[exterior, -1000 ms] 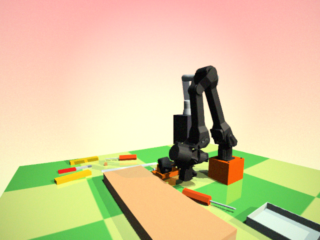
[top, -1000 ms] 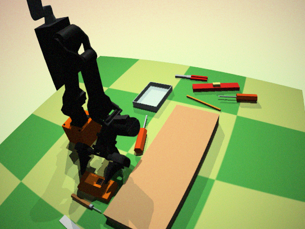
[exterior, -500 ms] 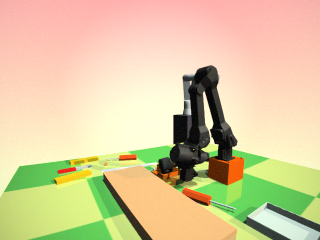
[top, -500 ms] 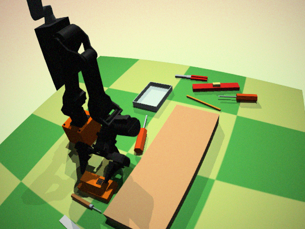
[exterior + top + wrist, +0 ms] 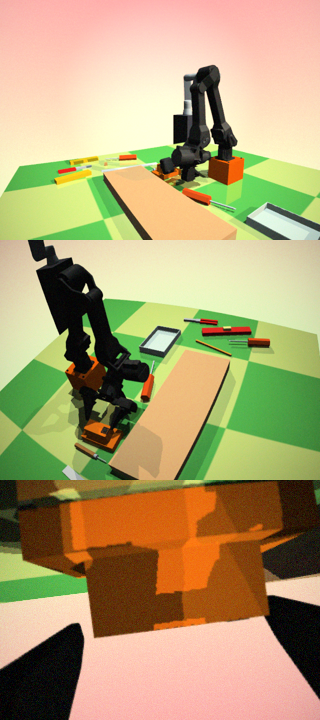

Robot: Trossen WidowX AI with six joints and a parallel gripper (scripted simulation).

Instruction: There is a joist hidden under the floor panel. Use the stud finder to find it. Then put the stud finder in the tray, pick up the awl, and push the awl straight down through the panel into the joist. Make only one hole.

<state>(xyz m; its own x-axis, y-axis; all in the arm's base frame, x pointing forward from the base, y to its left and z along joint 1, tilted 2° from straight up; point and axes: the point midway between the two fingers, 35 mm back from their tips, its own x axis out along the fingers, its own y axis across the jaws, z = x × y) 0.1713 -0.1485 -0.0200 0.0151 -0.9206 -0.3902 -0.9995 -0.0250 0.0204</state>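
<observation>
Right now the orange stud finder is 20 mm ahead of my gripper tip, 10 mm to the right of it and 10 mm below it. Also, from my gripper tip: awl 10 mm ahead, 80 mm to the right, 50 mm below; then grey card 90 mm ahead, 200 mm to the right, 50 mm below; then grey tray 10 mm behind, 490 mm to the left, 40 mm below.
</observation>
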